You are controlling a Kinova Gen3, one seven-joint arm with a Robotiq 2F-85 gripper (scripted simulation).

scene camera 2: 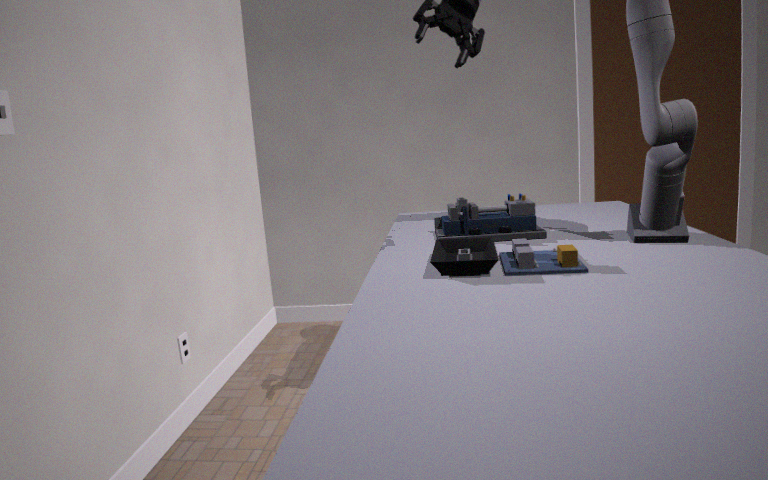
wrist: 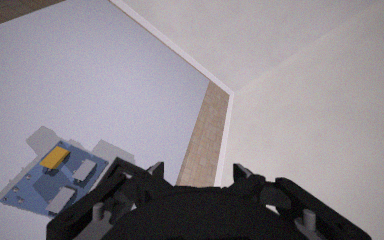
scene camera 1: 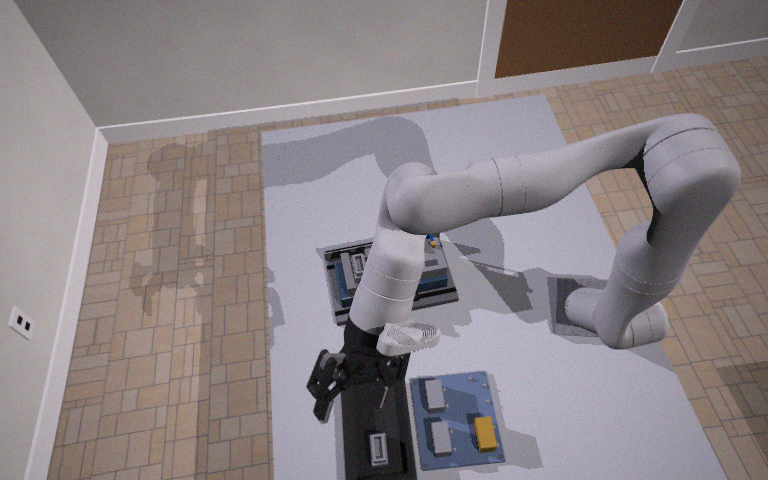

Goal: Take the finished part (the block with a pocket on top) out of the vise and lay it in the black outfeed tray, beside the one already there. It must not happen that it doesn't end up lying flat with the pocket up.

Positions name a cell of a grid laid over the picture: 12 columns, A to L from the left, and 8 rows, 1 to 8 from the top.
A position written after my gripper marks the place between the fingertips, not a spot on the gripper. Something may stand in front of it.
Labels:
my gripper: scene camera 2 G1; wrist G6; scene camera 1 F7

